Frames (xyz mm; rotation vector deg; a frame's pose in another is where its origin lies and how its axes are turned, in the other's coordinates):
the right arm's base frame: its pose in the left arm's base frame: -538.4 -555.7 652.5 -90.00 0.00 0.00
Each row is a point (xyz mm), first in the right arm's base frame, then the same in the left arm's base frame.
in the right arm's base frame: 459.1 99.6 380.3
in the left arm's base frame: -79.3 -175.4 552.9
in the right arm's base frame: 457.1 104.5 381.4
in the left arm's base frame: -81.3 -174.3 548.0
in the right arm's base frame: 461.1 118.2 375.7
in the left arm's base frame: -77.3 -180.0 534.3
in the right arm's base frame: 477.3 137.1 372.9
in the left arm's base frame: -61.1 -182.8 515.4
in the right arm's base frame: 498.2 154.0 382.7
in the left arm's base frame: -40.2 -173.0 498.5
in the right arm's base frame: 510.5 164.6 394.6
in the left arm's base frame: -27.9 -161.1 487.9
